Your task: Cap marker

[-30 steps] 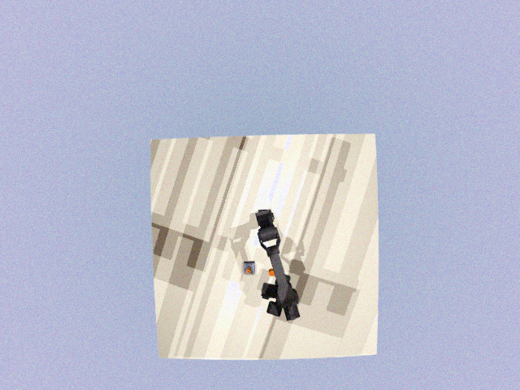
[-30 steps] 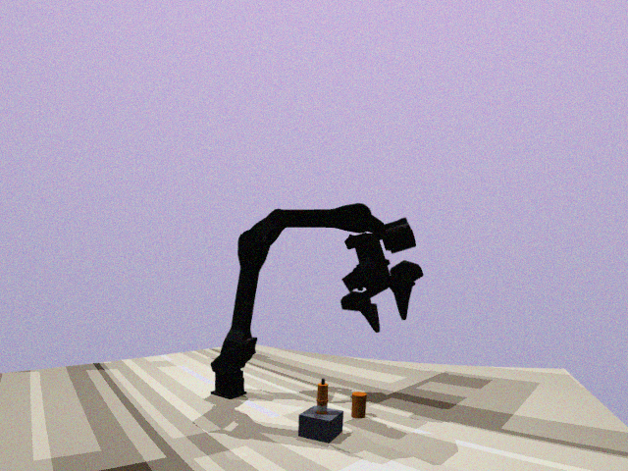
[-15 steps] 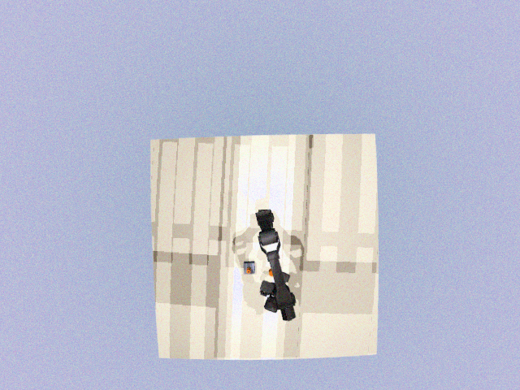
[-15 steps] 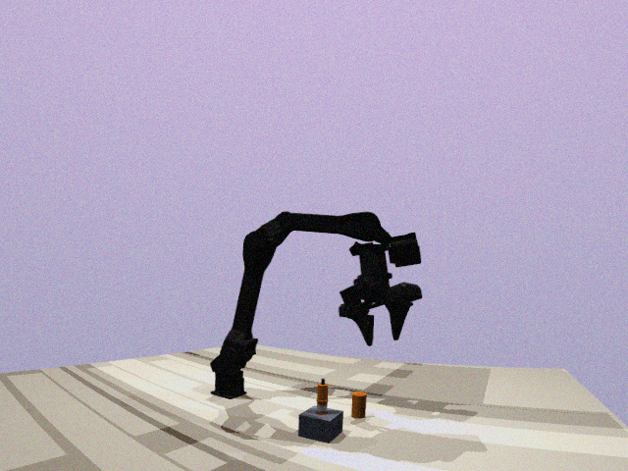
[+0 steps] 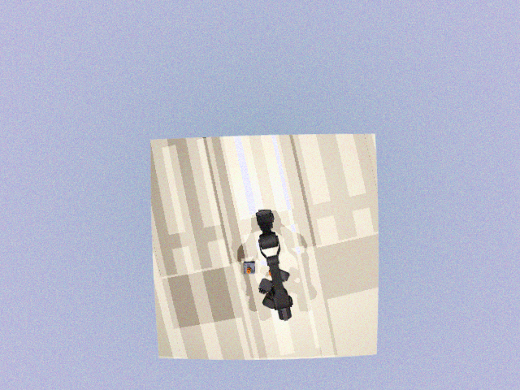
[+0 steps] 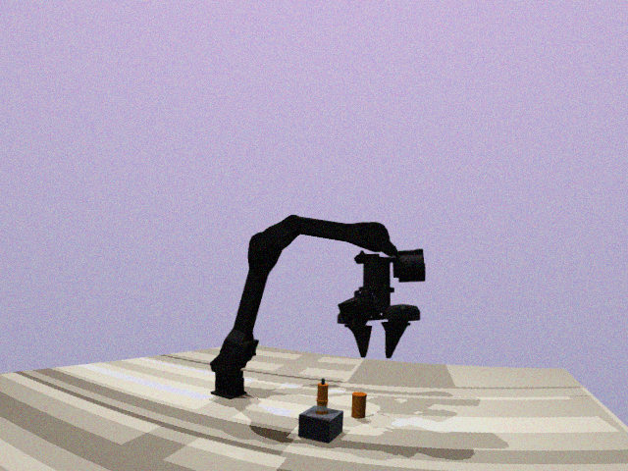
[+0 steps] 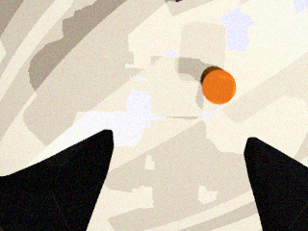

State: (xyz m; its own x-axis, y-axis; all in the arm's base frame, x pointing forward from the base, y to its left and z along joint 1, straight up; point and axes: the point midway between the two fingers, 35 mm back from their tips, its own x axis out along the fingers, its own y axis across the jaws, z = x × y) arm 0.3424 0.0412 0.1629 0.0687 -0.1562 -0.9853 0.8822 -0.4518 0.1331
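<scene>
The orange cap lies 100 mm below my gripper tip and 30 mm behind it. From my gripper tip the other things lie so: dark grey holder block (120 mm to the right, 110 mm below, 60 mm behind).
</scene>
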